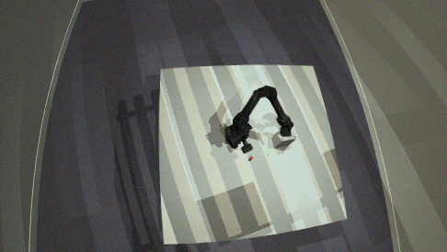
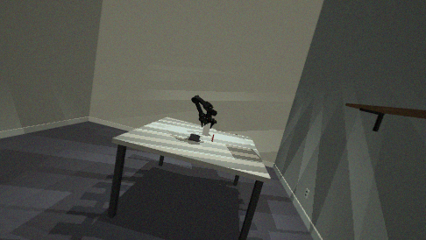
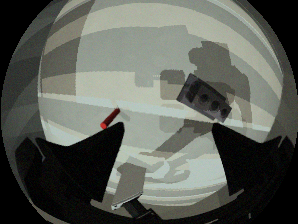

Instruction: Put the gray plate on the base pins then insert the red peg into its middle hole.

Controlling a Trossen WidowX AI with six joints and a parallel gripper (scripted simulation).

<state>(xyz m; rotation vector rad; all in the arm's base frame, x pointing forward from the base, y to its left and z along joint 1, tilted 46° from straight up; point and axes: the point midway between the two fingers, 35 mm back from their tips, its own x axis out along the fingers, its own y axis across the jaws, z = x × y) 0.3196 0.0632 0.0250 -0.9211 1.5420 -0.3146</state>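
My gripper tip is now 110 mm above the red peg, 90 mm to the right of it and 80 mm past it. Round my gripper tip: gray plate: 100 mm below, 90 mm to the right, 30 mm ahead.
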